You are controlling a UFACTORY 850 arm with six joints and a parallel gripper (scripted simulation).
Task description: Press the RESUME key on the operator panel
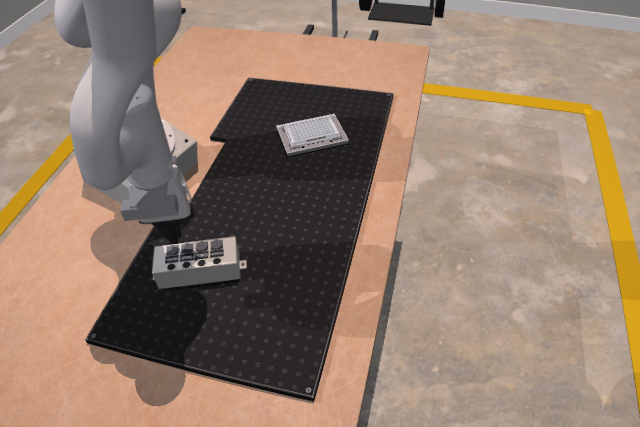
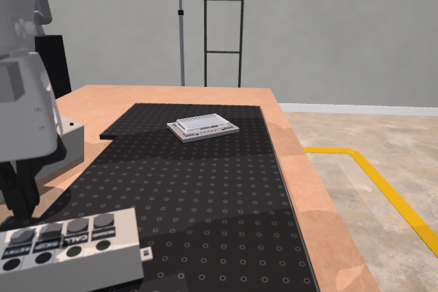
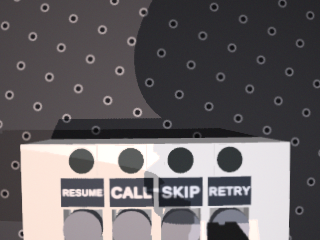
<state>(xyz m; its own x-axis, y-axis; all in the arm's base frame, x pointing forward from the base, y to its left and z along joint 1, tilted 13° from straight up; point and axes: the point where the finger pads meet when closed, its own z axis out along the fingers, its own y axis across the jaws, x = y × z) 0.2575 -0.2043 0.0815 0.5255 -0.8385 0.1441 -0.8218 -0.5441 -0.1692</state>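
The grey operator panel lies 3 cm ahead of my hand, 2 cm to the left of it and 7 cm below it. The rest, counted from my hand: white well plate: 7 cm ahead, 49 cm to the left, 9 cm below.
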